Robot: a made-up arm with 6 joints. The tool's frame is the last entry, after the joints. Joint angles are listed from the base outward.
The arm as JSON. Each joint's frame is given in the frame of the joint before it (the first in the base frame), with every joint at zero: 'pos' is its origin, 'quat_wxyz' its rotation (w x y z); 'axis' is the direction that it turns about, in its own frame. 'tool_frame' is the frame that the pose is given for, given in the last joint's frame.
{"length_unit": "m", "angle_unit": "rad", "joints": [
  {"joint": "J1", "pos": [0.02, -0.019, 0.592], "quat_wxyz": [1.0, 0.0, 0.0, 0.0], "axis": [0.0, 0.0, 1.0]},
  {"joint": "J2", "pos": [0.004, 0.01, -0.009], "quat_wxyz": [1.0, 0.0, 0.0, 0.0], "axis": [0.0, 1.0, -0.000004]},
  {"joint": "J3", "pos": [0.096, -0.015, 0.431], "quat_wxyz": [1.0, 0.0, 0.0, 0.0], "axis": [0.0, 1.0, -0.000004]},
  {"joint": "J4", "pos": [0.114, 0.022, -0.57], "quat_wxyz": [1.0, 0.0, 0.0, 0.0], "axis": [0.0, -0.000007, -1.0]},
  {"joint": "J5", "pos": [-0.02, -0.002, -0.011], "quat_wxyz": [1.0, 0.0, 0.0, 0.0], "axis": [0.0, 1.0, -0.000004]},
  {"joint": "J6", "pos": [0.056, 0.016, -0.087], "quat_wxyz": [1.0, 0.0, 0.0, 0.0], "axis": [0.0, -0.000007, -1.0]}
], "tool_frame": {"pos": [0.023, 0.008, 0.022], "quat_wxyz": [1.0, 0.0, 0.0, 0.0]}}
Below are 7 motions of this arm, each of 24 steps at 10 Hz.
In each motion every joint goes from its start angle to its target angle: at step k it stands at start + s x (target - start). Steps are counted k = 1, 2, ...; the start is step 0. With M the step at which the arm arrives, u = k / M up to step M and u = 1 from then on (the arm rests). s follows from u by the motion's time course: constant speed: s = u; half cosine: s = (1 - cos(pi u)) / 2; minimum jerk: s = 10 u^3 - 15 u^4 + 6 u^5.
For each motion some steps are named. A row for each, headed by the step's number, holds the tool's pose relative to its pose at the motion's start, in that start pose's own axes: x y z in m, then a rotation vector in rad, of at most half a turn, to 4 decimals.
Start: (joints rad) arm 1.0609 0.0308 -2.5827 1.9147 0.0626 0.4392
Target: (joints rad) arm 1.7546 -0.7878 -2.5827 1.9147 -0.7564 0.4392
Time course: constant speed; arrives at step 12
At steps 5, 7, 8, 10, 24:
5: -0.2234 0.2249 0.1567 0.2722 0.0046 -0.2934
7: -0.2540 0.3286 0.2457 0.3656 -0.0212 -0.4461
8: -0.2557 0.3802 0.2934 0.4072 -0.0402 -0.5288
10: -0.2323 0.4785 0.3926 0.4787 -0.0901 -0.7057
24: -0.1752 0.5650 0.4933 0.5322 -0.1554 -0.8954

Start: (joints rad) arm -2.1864 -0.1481 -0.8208 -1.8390 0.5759 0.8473
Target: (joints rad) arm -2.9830 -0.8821 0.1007 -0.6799 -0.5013 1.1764
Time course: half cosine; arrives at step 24
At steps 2, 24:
2: -0.0097 -0.0010 0.0010 0.0193 0.0093 -0.0256
24: -0.4225 0.0637 0.1878 0.1369 -0.0375 -1.9102

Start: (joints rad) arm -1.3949 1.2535 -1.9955 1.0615 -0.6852 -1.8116
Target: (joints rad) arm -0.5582 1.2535 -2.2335 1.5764 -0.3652 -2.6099
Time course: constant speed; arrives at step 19
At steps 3, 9, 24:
3: 0.0898 0.0586 0.0715 0.0893 -0.0991 0.0915
9: 0.2359 0.1761 0.2568 0.2580 -0.3307 0.2808
24: 0.3507 0.3460 0.6620 0.4939 -0.8144 0.5939

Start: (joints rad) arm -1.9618 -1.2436 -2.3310 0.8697 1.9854 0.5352
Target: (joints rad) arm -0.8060 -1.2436 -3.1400 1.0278 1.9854 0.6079
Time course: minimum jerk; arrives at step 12
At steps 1, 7, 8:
1: -0.0017 -0.0011 0.0047 0.0066 -0.0014 0.0035
7: -0.2041 -0.4705 0.4789 0.8646 -0.2821 0.3273
8: -0.2407 -0.6308 0.5131 1.0436 -0.3674 0.3593

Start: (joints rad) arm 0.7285 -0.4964 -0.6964 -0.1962 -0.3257 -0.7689
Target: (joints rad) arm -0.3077 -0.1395 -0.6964 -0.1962 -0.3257 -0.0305
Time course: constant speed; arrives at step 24
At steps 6, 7, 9, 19, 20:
6: -0.1443 -0.0508 -0.0212 -0.1018 0.2528 -0.2155
7: -0.1694 -0.0593 -0.0204 -0.1235 0.2929 -0.2532
9: -0.2200 -0.0762 -0.0149 -0.1710 0.3711 -0.3297
19: -0.4663 -0.1443 0.0890 -0.4894 0.7138 -0.7278
20: -0.4889 -0.1487 0.1060 -0.5286 0.7429 -0.7682

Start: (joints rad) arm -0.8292 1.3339 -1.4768 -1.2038 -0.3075 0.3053
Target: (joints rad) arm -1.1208 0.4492 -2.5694 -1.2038 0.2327 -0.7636
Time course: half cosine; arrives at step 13
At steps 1, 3, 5, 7, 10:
1: 0.0114 -0.0155 0.0072 -0.0253 -0.0097 0.0196
3: 0.0959 -0.1303 0.0796 -0.2269 -0.0680 0.1633
5: 0.2261 -0.3035 0.2784 -0.6092 -0.1019 0.3837
7: 0.3350 -0.4242 0.6124 -1.0912 -0.0274 0.5755
10: 0.3826 -0.3754 1.1163 -1.7110 0.2442 0.6644

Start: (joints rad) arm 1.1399 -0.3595 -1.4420 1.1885 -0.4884 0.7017
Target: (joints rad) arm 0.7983 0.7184 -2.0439 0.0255 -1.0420 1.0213
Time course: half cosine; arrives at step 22
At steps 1, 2, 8, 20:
1: 0.0002 -0.0017 -0.0022 0.0026 -0.0024 0.0053
2: 0.0008 -0.0068 -0.0088 0.0103 -0.0093 0.0211
8: 0.0305 -0.1131 -0.1199 0.1506 -0.0926 0.2986
20: 0.2687 -0.4672 -0.2778 0.4268 0.0772 0.8909

